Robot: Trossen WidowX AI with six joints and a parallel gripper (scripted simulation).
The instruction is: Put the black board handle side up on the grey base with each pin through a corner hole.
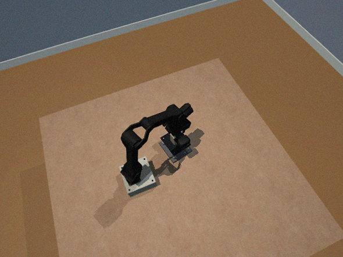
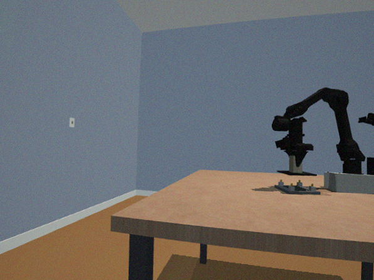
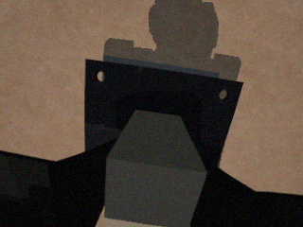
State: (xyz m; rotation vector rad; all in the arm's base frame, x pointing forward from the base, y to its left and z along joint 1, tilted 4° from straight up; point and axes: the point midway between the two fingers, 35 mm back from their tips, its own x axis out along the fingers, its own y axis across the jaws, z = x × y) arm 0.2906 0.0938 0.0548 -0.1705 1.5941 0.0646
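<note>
Now: gripper tip 10 cm above the grey base. Also, from my gripper tip: flat black board 1 cm below.
</note>
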